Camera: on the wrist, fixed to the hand. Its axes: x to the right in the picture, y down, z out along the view.
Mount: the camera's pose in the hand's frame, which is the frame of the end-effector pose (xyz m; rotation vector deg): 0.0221 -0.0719 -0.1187 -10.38 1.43 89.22
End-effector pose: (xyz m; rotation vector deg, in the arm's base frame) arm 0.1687 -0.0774 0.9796 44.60 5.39 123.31
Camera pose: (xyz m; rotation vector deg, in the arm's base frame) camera 0.1409 0.0087 0.8720 -31.00 39.23 -138.37
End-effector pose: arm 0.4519 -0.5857 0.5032 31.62 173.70 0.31
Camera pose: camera 0.3989 -0.6443 0.6194 144.34 101.27 18.54
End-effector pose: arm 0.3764 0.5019 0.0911 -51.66 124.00 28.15
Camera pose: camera 0.3611 0.3745 0.1484 52.92 141.74 77.79
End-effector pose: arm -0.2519 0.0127 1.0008 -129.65 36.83 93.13
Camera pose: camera -0.1123 0.0145 1.0166 61.48 -97.82 -74.77
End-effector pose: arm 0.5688 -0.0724 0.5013 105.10 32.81 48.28
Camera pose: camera 0.4916 0.0414 0.4726 107.26 -63.04 101.67
